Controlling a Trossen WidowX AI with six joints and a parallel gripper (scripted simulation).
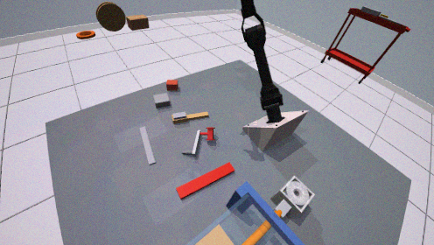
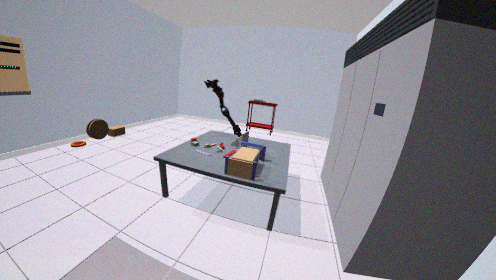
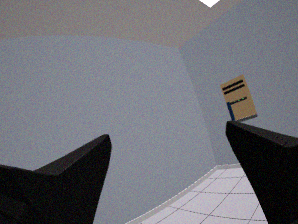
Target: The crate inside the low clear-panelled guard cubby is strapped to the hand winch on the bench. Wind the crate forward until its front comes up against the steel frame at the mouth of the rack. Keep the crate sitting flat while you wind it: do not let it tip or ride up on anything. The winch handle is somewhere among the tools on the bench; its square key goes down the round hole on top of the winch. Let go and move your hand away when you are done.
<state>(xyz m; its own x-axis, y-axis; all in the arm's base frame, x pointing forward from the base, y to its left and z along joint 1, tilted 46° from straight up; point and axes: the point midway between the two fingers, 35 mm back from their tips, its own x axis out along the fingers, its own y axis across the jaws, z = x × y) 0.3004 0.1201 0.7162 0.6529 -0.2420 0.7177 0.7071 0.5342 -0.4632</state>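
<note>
Right now the winch handle is 750 mm below my gripper tip, 260 mm to the left of it and 90 mm ahead of it. Also, from my gripper tip: red knob 740 mm below, 260 mm to the left, 40 mm ahead; wooden-handled tool 750 mm below, 120 mm to the left, 30 mm ahead; grey block 750 mm below, 80 mm ahead, 60 mm to the right.
</note>
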